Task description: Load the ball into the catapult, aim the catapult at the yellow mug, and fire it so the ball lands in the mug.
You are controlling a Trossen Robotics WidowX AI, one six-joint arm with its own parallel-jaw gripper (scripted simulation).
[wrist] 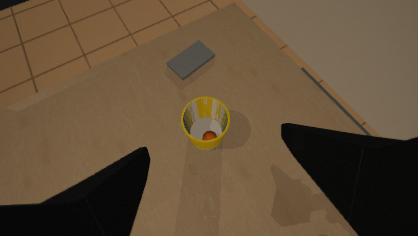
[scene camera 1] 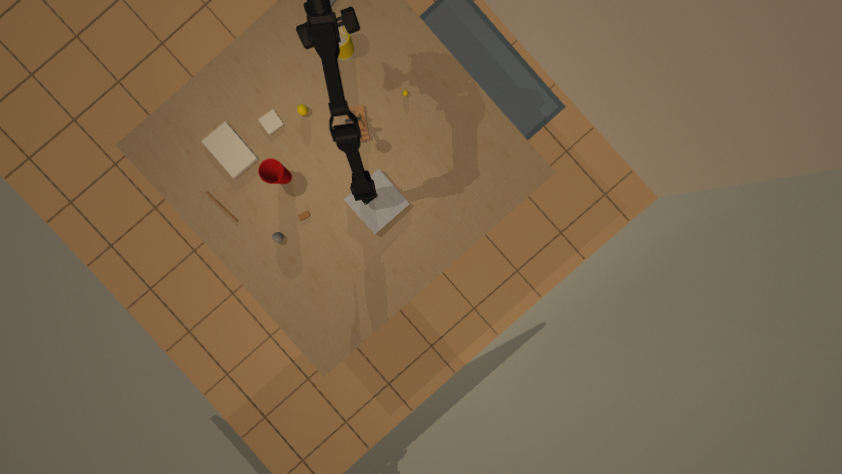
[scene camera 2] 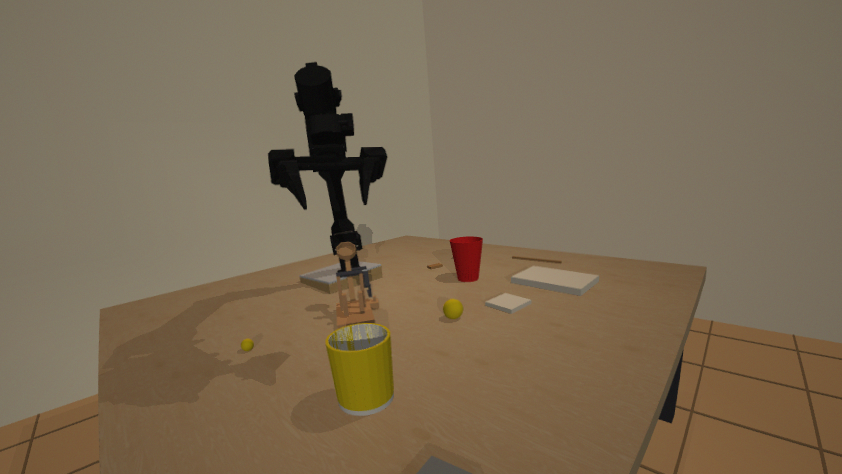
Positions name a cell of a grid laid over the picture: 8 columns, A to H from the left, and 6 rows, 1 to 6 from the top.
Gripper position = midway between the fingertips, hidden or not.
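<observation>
My gripper (scene camera 2: D3) is open and holding nothing, and that same camera gives me a yellow mug (scene camera 2: D5) and a red cup (scene camera 2: E4). In the wrist view there's my gripper (wrist: E4) again, plus a grey slab (wrist: D2), while the red cup is out of frame in the wrist view.
</observation>
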